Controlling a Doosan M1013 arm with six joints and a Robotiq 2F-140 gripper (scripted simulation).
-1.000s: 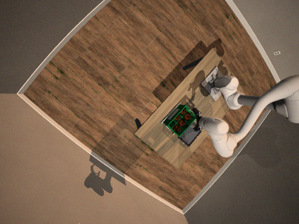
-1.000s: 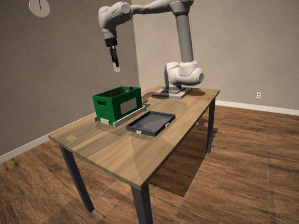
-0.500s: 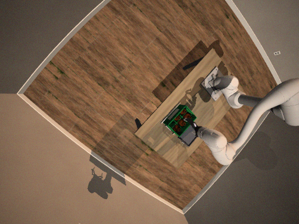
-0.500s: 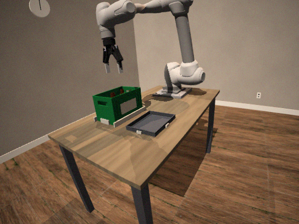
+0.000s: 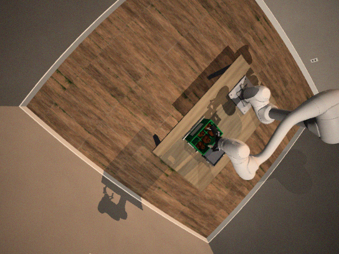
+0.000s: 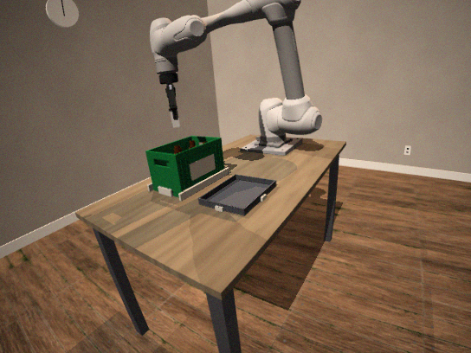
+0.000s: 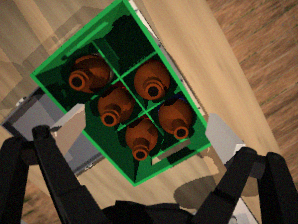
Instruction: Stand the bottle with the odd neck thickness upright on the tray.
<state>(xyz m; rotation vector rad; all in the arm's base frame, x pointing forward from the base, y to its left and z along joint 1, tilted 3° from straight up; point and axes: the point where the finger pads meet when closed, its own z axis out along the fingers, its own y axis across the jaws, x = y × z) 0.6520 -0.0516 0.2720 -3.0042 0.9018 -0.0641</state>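
Right now my hand is 40 mm to the right of the green crate and 180 mm above it. The rest, counted from my hand: dark grey tray 20 mm behind, 310 mm to the left, 250 mm below.
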